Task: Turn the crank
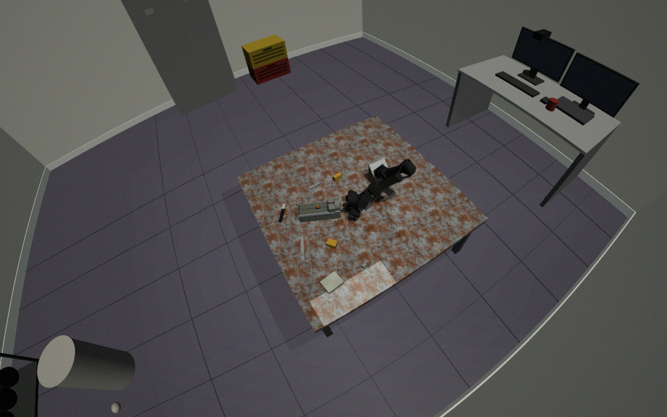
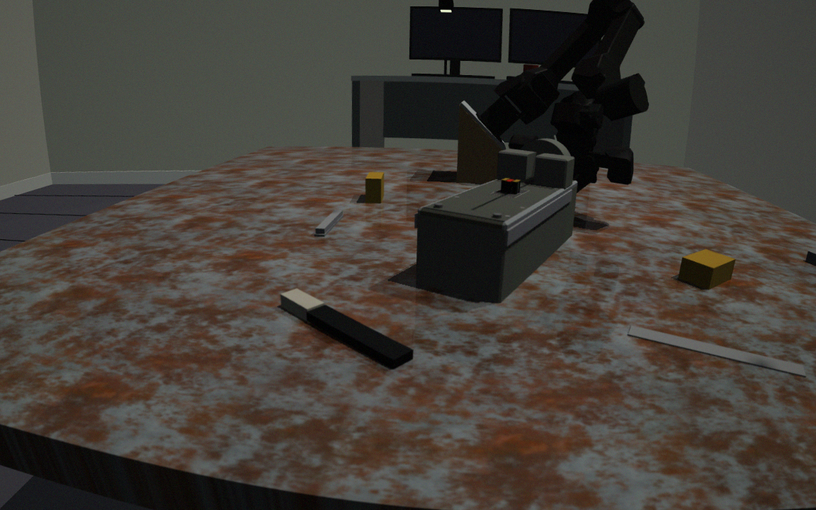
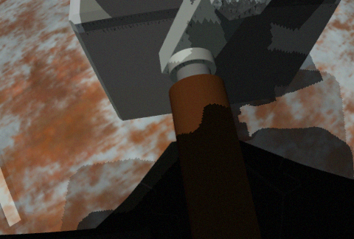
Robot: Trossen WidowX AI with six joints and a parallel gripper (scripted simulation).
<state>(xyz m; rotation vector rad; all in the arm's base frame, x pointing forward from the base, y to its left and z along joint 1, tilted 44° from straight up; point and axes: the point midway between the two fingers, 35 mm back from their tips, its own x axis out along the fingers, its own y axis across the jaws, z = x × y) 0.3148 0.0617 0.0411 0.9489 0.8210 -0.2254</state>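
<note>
The brown crank handle lies 3 cm above my gripper tip, 1 cm to the left of it and 1 cm behind it. Also, from my gripper tip: red pointer (14 cm ahead, 10 cm to the right, 5 cm above); small grey bar (31 cm to the right, 3 cm below, 3 cm ahead); grey strip (36 cm ahead, 5 cm to the left, 3 cm below).
</note>
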